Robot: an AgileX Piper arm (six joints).
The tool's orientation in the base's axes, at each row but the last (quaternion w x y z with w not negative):
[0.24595 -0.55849 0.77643 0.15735]
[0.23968 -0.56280 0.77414 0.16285]
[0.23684 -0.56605 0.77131 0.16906]
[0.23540 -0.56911 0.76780 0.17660]
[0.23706 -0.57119 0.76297 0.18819]
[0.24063 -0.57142 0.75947 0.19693]
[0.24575 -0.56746 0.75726 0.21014]
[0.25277 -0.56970 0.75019 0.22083]
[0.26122 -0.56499 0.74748 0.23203]
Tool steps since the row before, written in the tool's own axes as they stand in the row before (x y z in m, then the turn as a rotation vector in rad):
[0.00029 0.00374 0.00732 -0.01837 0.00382 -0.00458]
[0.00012 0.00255 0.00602 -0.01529 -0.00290 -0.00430]
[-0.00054 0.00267 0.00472 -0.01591 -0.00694 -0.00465]
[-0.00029 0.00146 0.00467 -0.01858 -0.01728 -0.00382]
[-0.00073 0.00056 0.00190 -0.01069 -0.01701 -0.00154]
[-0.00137 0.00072 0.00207 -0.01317 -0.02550 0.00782]
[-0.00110 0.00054 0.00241 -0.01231 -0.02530 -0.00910]
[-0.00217 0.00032 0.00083 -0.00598 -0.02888 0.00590]
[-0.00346 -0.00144 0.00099 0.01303 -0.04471 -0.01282]
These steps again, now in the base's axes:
[-0.00210 0.00479 -0.00635 0.00014 0.01338 0.01393]
[-0.00132 0.00385 -0.00512 0.00579 0.00898 0.01211]
[-0.00159 0.00373 -0.00364 0.00974 0.00806 0.01277]
[-0.00058 0.00317 -0.00369 0.02041 0.00762 0.01355]
[-0.00009 0.00179 -0.00112 0.01863 0.00280 0.00714]
[-0.00009 0.00244 -0.00084 0.02869 0.00780 0.00085]
[0.00006 0.00242 -0.00121 0.02604 -0.00290 0.01372]
[0.00028 0.00221 0.00074 0.03000 0.00078 -0.00205]
[0.00230 0.00277 0.00144 0.03860 -0.02901 -0.00113]

